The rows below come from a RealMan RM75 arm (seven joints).
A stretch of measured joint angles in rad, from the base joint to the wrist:
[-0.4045 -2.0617 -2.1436 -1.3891 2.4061 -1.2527 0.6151]
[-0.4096 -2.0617 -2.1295 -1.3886 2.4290 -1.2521 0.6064]
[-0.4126 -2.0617 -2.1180 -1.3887 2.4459 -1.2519 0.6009]
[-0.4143 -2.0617 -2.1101 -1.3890 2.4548 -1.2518 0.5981]
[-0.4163 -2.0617 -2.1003 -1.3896 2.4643 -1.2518 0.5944]
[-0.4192 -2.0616 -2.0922 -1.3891 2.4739 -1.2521 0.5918]
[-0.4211 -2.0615 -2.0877 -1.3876 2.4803 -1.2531 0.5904]
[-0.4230 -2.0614 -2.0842 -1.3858 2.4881 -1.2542 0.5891]
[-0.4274 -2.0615 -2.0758 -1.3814 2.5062 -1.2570 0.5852]
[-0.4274 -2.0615 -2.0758 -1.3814 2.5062 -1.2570 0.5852]
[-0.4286 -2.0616 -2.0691 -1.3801 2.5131 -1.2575 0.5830]
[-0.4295 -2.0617 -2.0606 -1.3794 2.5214 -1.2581 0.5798]
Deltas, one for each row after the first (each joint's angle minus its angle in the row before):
[-0.0051 0.0000 0.0141 0.0005 0.0229 0.0006 -0.0087]
[-0.0030 0.0000 0.0115 -0.0001 0.0169 0.0002 -0.0055]
[-0.0017 0.0000 0.0079 -0.0003 0.0089 0.0001 -0.0028]
[-0.0020 0.0000 0.0098 -0.0006 0.0095 0.0000 -0.0037]
[-0.0029 0.0001 0.0081 0.0005 0.0096 -0.0003 -0.0026]
[-0.0019 0.0001 0.0045 0.0015 0.0064 -0.0010 -0.0014]
[-0.0019 0.0001 0.0035 0.0018 0.0078 -0.0011 -0.0013]
[-0.0044 -0.0001 0.0084 0.0044 0.0181 -0.0028 -0.0039]
[0.0000 0.0000 0.0000 0.0000 0.0000 0.0000 0.0000]
[-0.0012 -0.0001 0.0067 0.0013 0.0069 -0.0005 -0.0022]
[-0.0009 -0.0001 0.0085 0.0007 0.0083 -0.0006 -0.0032]

